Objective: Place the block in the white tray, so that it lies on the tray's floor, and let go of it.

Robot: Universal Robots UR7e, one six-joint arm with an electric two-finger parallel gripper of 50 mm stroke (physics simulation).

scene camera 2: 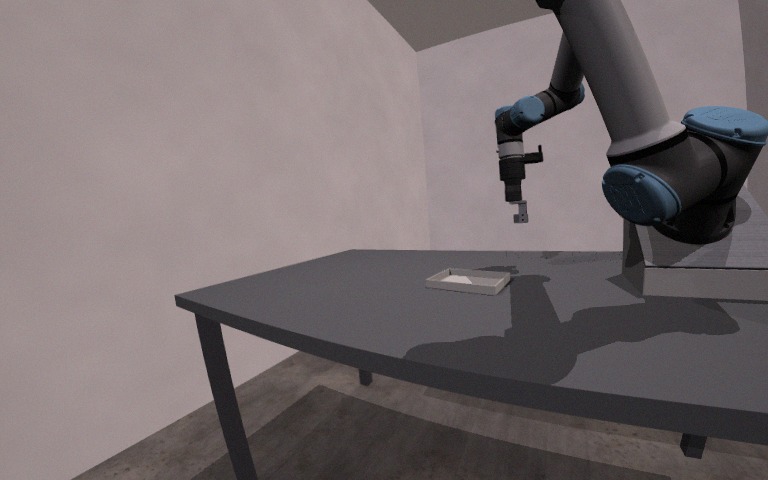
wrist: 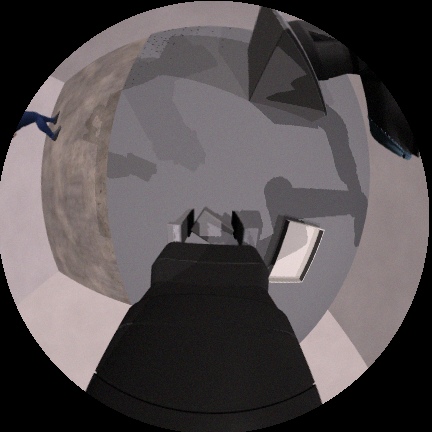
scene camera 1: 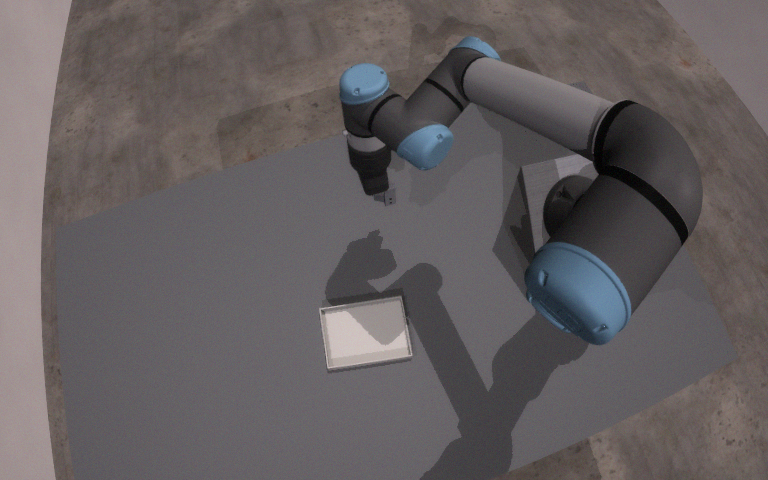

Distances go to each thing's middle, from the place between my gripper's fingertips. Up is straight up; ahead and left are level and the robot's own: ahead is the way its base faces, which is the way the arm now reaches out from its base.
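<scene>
Looking at the white tray [scene camera 1: 372, 332], I find my hand 120 mm above it, 240 mm to the right of it and 100 mm short of it. There is also the small grey block [wrist: 211, 227], which sits 10 mm above my hand and 10 mm ahead of it.
</scene>
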